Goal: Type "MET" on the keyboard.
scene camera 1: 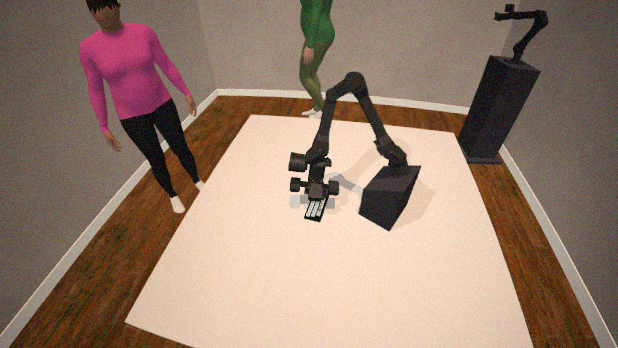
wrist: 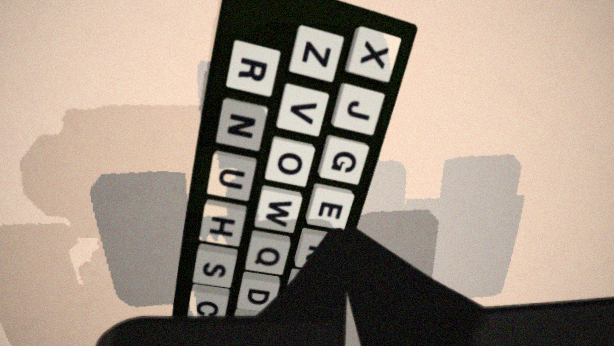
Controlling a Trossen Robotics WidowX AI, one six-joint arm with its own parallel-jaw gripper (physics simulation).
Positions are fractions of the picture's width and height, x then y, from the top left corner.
Labels:
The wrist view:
my gripper: 0.56, 0.70
black keyboard: 0.48, 0.32

